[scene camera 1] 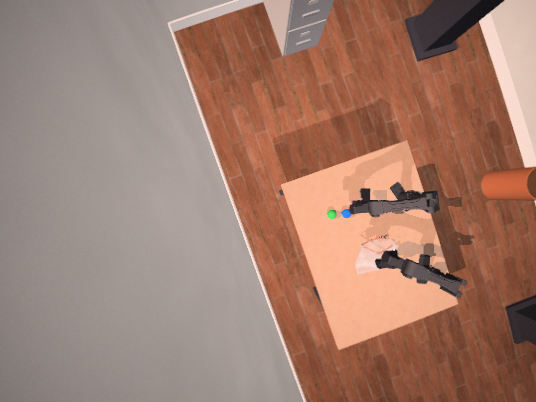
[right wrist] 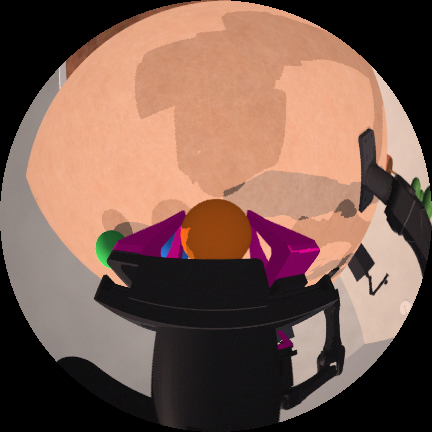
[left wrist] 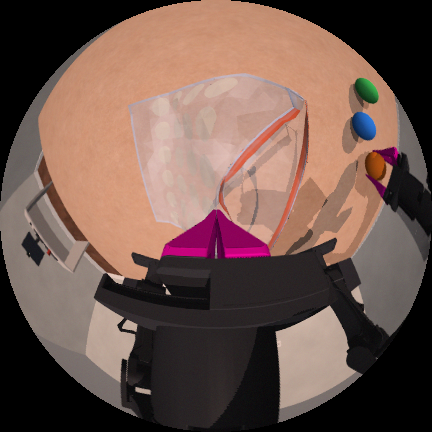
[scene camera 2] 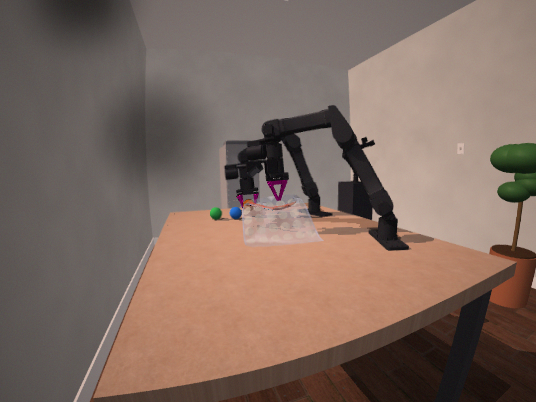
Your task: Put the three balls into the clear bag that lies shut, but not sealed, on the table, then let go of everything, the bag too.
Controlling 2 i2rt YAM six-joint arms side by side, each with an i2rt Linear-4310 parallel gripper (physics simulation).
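Note:
The clear bag (scene camera 1: 366, 261) (scene camera 2: 280, 232) (left wrist: 170, 131) lies on the table with its red-rimmed mouth gaping toward the balls' side. My left gripper (scene camera 2: 279, 199) (left wrist: 215, 214) is shut on the upper rim of the mouth and holds it raised. My right gripper (scene camera 2: 248, 202) (left wrist: 369, 163) (right wrist: 215, 215) is shut on the orange ball (left wrist: 375, 166) (right wrist: 216, 232), a little above the table beyond the blue ball. The blue ball (scene camera 1: 346, 213) (scene camera 2: 235, 213) (left wrist: 364, 126) and green ball (scene camera 1: 332, 214) (scene camera 2: 216, 213) (left wrist: 366, 90) (right wrist: 109, 248) rest on the table, apart from the bag. In scene camera 1, the arms hide both grippers' fingertips.
The wooden table (scene camera 1: 320, 300) (scene camera 2: 225, 310) carries both arms. The left arm (scene camera 2: 305, 121) reaches over the bag from the right in scene camera 2. The right arm (scene camera 1: 400, 204) reaches to the blue ball's side in scene camera 1. A potted plant (scene camera 2: 515, 275) stands beyond the table.

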